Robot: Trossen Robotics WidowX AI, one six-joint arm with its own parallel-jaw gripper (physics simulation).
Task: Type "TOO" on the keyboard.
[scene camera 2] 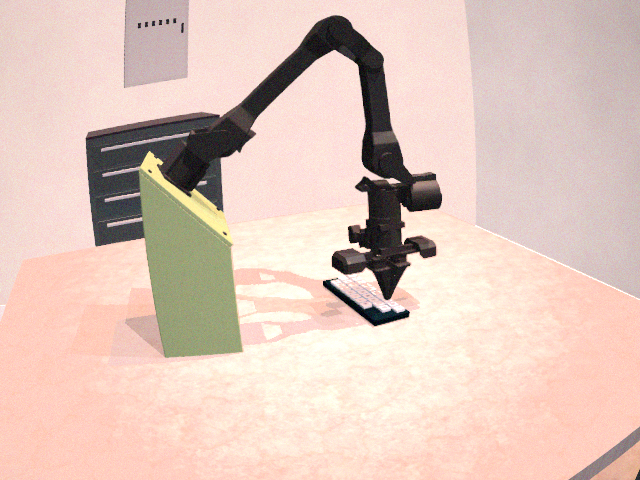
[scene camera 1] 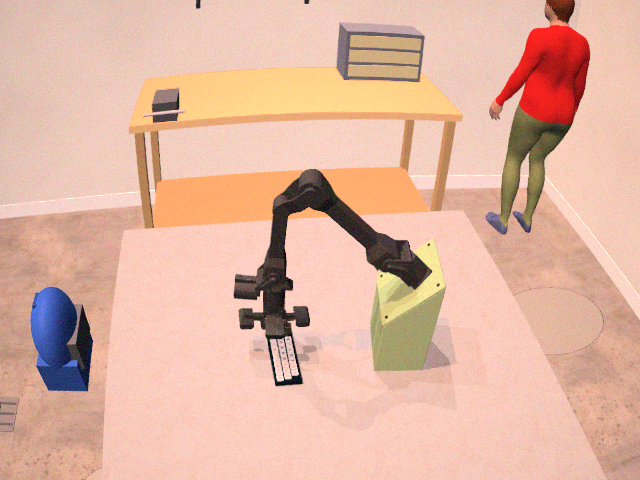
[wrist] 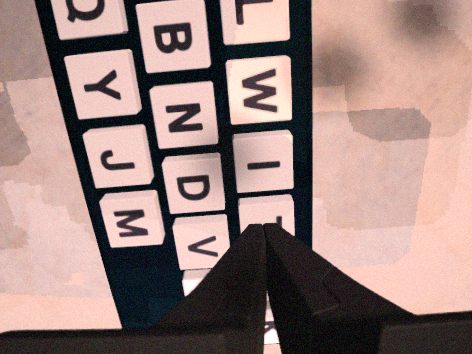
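Where they show: gripper, between the fingertips: (scene camera 2: 387, 299) (wrist: 262, 236); arm's base, origin of its link: (scene camera 2: 172, 180) (scene camera 1: 418, 275).
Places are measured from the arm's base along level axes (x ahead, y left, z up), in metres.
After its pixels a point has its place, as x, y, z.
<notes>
The dark keyboard (scene camera 1: 296, 381) {0.327, -0.017, -0.258} (scene camera 2: 375, 319) {0.245, -0.213, -0.258} (wrist: 145, 280) {0.266, -0.186, -0.258} with white letter keys lies flat on the table. My gripper (scene camera 2: 387, 297) {0.311, -0.182, -0.251} (wrist: 262, 236) {0.311, -0.182, -0.251} is shut with nothing between its fingers and points straight down at the keyboard. In the wrist view its tips overlap the T key (wrist: 270, 207) {0.317, -0.175, -0.253}, partly hiding the letter. Whether they touch it I cannot tell. The I key (wrist: 263, 177) {0.319, -0.165, -0.253}, W key (wrist: 258, 65) {0.329, -0.135, -0.253} and V key (wrist: 182, 250) {0.286, -0.178, -0.253} show near it. Keys beyond the T are mostly hidden behind the fingers. No O key can be made out. In scene view 1 the fingertips are hidden.
The arm stands on a green slanted pedestal (scene camera 1: 403, 335) {0.069, 0.066, -0.125} (scene camera 2: 196, 289) {-0.028, -0.099, -0.153} on the pale table (scene camera 1: 206, 434) {0.616, 0.043, -0.270} (scene camera 2: 361, 413) {0.028, -0.389, -0.271}. Behind the table is a wooden workbench (scene camera 1: 258, 98) with a drawer unit (scene camera 1: 385, 55). A person in red (scene camera 1: 558, 72) stands at the right, and a blue object (scene camera 1: 54, 330) at the left.
</notes>
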